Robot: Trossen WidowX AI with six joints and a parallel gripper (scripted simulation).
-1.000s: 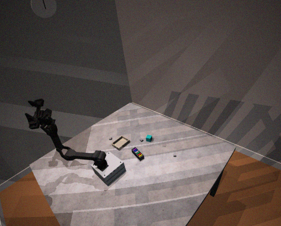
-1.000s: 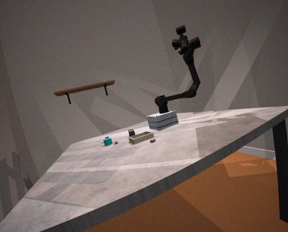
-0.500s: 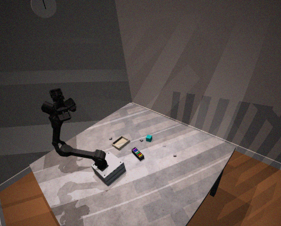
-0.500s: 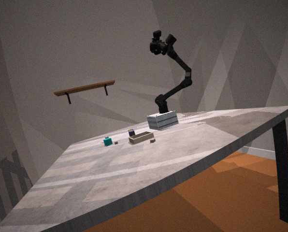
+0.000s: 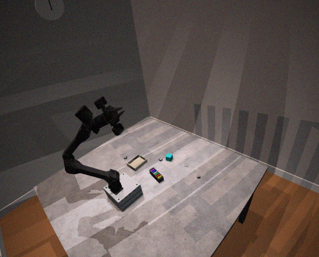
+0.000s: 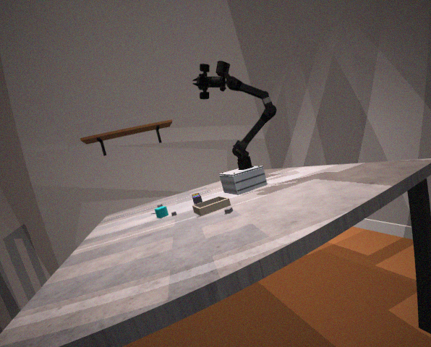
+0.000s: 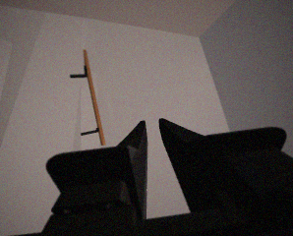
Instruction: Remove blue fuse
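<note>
Right now my gripper tip is 190 mm short of the blue fuse, 110 mm to the right of it and 640 mm above it. Also, from my gripper tip: red fuse 180 mm ahead, 60 mm to the left, 640 mm below; then green fuse 180 mm ahead, 70 mm to the left, 640 mm below; then yellow fuse 170 mm ahead, 40 mm to the left, 640 mm below.
</note>
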